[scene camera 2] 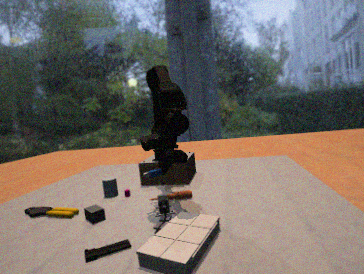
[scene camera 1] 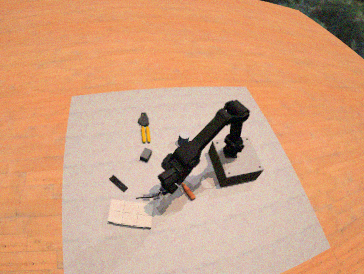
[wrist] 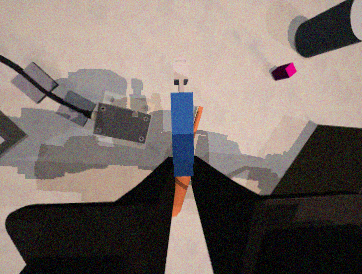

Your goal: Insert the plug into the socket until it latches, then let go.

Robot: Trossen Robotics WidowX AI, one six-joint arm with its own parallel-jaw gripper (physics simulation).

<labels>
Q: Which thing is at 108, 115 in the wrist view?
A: A grey socket.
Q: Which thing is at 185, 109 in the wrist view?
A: A blue plug.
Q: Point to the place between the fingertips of my gripper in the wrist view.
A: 182, 162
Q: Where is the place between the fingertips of my gripper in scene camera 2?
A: At 162, 173
</labels>
